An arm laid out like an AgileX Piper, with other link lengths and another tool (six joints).
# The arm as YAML. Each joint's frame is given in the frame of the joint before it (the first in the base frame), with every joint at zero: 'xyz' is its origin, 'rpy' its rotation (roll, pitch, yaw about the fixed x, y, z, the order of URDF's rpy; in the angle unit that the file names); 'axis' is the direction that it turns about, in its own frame. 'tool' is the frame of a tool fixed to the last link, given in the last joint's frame.
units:
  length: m
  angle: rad
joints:
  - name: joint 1
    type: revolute
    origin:
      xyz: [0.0, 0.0, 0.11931]
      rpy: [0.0, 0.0, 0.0]
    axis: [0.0, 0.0, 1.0]
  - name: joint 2
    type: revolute
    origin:
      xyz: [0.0, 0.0, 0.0]
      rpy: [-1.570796, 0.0, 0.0]
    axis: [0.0, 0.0, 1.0]
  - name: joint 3
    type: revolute
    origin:
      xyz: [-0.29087, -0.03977, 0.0]
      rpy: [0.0, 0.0, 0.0]
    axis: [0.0, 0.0, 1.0]
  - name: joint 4
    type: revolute
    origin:
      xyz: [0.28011, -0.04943, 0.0]
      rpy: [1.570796, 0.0, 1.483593]
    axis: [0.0, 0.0, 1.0]
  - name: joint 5
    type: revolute
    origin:
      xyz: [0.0, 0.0, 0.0]
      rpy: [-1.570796, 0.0, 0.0]
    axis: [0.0, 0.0, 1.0]
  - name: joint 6
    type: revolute
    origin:
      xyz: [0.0, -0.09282, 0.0]
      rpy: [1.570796, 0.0, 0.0]
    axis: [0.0, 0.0, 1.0]
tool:
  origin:
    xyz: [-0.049, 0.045, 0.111]
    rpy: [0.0, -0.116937, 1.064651]
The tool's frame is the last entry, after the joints.
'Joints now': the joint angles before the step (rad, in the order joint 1, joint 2, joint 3, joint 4, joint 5, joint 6). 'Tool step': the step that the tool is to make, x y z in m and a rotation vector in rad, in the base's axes. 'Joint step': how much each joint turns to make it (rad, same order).
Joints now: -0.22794, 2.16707, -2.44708, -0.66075, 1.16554, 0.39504
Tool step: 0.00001, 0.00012, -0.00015, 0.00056, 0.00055, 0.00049
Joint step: -0.00001, 0.00000, -0.00001, 0.00086, 0.00034, -0.00072
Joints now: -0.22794, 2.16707, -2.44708, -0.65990, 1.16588, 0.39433
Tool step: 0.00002, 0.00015, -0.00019, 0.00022, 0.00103, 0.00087
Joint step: -0.00001, 0.00001, -0.00001, 0.00086, 0.00033, -0.00141
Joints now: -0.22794, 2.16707, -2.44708, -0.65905, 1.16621, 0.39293
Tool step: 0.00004, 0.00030, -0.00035, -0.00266, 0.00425, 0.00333
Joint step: 0.00000, -0.00004, 0.00009, 0.00028, 0.00008, -0.00610
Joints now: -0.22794, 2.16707, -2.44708, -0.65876, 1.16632, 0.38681
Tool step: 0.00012, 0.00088, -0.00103, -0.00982, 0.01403, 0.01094
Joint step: -0.00001, -0.00001, 0.00002, 0.00005, -0.00002, -0.02033
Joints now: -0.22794, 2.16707, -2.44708, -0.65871, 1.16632, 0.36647
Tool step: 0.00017, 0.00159, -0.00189, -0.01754, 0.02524, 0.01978
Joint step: -0.00001, 0.00003, -0.00004, 0.00026, 0.00001, -0.03666
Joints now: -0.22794, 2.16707, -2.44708, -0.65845, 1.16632, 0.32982
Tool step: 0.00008, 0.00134, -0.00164, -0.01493, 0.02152, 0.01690
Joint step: -0.00001, -0.00003, 0.00007, 0.00026, -0.00003, -0.03125
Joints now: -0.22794, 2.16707, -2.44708, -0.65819, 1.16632, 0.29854
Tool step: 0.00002, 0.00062, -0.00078, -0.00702, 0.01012, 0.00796
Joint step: -0.00001, -0.00001, 0.00002, 0.00014, -0.00002, -0.01472
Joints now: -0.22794, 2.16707, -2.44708, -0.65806, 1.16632, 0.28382
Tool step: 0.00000, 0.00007, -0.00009, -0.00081, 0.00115, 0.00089
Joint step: 0.00001, -0.00001, 0.00004, -0.00002, -0.00001, -0.00164
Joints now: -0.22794, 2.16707, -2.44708, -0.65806, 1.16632, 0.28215
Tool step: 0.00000, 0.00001, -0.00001, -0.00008, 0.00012, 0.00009
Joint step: 0.00001, 0.00000, 0.00001, 0.00000, 0.00000, -0.00016
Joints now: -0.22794, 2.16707, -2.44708, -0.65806, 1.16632, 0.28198
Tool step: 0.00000, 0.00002, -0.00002, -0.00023, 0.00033, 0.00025
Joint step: 0.00000, 0.00002, -0.00006, 0.00001, 0.00004, -0.00050
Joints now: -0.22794, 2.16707, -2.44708, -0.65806, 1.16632, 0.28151
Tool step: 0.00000, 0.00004, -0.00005, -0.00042, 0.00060, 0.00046
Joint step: 0.00001, -0.00002, 0.00005, -0.00002, -0.00001, -0.00083
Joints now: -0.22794, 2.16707, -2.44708, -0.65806, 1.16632, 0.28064
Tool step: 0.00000, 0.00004, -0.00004, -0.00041, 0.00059, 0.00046
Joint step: 0.00001, 0.00001, -0.00004, 0.00001, 0.00003, -0.00087
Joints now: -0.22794, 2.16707, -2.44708, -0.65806, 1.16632, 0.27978
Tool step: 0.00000, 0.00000, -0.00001, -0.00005, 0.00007, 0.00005
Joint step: -0.00001, -0.00001, 0.00003, -0.00001, -0.00002, -0.00009
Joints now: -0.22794, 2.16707, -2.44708, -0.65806, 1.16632, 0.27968
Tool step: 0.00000, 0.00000, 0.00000, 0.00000, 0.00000, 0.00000
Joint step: 0.00000, 0.00000, 0.00000, 0.00000, 0.00000, 0.00000
